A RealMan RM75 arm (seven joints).
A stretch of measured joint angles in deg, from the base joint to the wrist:
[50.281 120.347 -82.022 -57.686 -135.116 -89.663 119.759]
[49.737 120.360 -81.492 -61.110 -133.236 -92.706 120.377]
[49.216 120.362 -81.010 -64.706 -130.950 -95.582 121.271]
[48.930 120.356 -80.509 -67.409 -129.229 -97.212 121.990]
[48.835 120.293 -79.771 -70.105 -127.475 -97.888 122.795]
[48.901 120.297 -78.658 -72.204 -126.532 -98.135 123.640]
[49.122 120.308 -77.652 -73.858 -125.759 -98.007 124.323]
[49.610 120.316 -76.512 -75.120 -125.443 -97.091 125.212]
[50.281 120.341 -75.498 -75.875 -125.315 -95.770 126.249]
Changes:
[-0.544 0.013 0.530 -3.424 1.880 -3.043 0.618]
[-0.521 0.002 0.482 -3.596 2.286 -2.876 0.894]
[-0.286 -0.006 0.501 -2.703 1.721 -1.630 0.719]
[-0.095 -0.063 0.738 -2.696 1.754 -0.676 0.805]
[0.066 0.004 1.113 -2.099 0.943 -0.247 0.845]
[0.221 0.011 1.006 -1.654 0.773 0.128 0.683]
[0.488 0.008 1.140 -1.262 0.316 0.916 0.889]
[0.671 0.025 1.014 -0.755 0.128 1.321 1.037]

